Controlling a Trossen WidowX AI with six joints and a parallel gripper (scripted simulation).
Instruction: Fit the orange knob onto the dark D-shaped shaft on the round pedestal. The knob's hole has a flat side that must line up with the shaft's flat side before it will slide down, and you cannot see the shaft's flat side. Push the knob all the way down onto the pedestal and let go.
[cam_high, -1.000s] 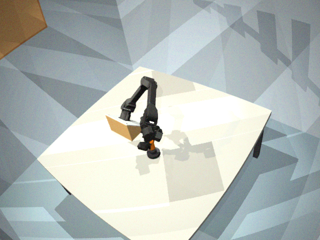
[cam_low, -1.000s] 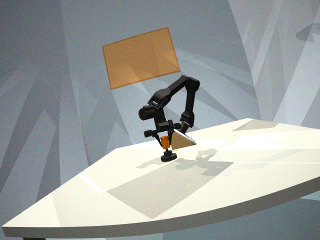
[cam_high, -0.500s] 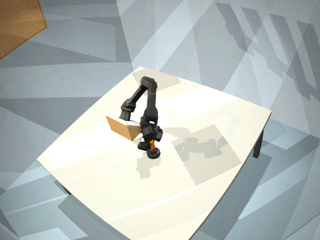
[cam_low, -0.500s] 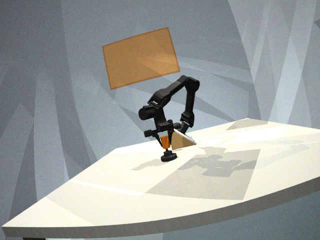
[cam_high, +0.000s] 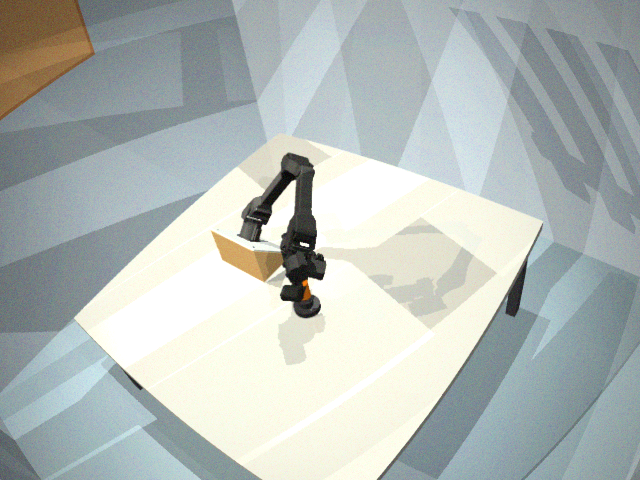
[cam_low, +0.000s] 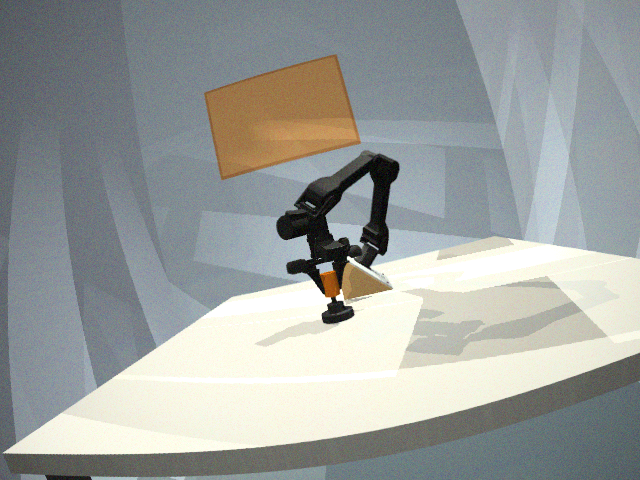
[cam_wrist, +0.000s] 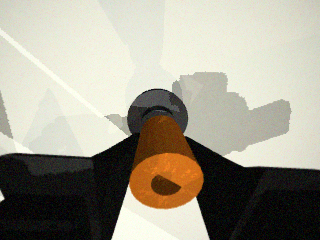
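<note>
Right now the orange knob is 2 cm above my gripper tip. Round my gripper tip: round dark pedestal 4 cm below.
</note>
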